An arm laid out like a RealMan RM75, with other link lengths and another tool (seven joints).
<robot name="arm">
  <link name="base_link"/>
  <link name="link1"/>
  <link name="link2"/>
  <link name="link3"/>
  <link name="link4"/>
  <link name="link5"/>
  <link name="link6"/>
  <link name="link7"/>
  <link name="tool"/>
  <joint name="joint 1" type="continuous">
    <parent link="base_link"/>
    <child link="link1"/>
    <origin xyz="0 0 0.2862" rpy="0 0 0"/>
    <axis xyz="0 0 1"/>
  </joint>
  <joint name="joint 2" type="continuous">
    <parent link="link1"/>
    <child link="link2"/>
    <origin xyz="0 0 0" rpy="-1.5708 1.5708 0"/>
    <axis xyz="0 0 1"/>
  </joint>
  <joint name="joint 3" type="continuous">
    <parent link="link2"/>
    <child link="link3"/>
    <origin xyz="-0.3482 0 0" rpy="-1.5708 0 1.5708"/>
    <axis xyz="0 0 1"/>
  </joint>
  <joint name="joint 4" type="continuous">
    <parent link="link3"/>
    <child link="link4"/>
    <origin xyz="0 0 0" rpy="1.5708 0 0"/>
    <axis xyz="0 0 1"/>
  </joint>
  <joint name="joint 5" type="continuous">
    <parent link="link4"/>
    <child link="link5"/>
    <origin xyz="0 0.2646 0" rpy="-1.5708 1.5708 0"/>
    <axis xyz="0 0 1"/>
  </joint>
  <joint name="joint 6" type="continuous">
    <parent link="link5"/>
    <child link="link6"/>
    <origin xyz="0 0 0" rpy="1.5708 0 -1.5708"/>
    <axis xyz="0 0 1"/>
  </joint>
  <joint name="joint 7" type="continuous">
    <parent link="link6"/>
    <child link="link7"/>
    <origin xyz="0 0.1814 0" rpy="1.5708 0 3.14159"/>
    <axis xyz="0 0 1"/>
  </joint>
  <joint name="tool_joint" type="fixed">
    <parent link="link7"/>
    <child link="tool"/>
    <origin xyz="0.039 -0.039 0.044" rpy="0.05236 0 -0.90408"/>
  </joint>
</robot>
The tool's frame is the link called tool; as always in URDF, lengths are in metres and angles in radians. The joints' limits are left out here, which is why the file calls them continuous.
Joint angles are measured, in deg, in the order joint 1, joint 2, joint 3, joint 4, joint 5, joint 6, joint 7. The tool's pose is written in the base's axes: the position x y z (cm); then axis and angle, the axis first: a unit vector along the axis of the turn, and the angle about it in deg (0 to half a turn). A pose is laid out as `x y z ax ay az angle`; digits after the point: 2 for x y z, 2 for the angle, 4 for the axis.
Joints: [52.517 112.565 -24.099 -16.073 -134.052 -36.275 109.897]
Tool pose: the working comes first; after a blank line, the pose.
Where each joint sits with the arm in this pose, in the base's axes (m; each line is computed from the numbers above, not from the rounded line before):
joint 1: 0.0000 0.0000 0.2862
joint 2: 0.0000 0.0000 0.2862
joint 3: 0.1957 0.2552 0.1526
joint 4: 0.1957 0.2552 0.1526
joint 5: 0.3304 0.4800 0.1168
joint 6: 0.3304 0.4800 0.1168
joint 7: 0.3612 0.6150 -0.0005
the tool: 0.4213 0.6317 -0.0335

42.13 63.17 -3.35 -0.9926 0.1064 -0.0577 127.66
